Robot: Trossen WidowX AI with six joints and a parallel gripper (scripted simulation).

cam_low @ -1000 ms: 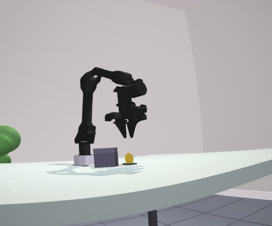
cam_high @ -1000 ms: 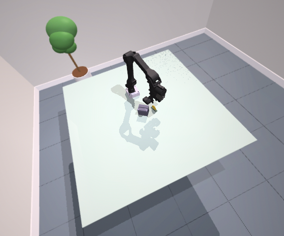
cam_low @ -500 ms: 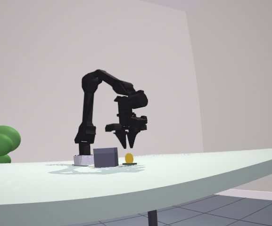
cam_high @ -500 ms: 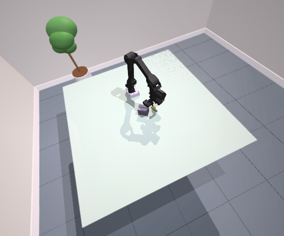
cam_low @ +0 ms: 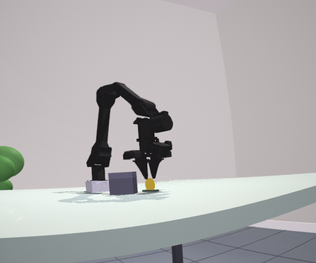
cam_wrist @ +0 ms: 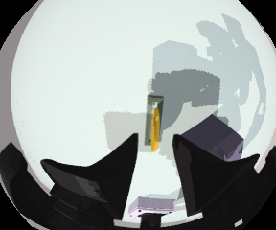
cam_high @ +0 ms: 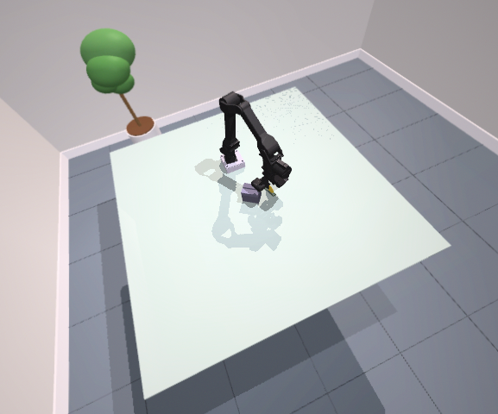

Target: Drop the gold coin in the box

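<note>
Right now my gripper tip is 20 mm above the gold coin.
</note>
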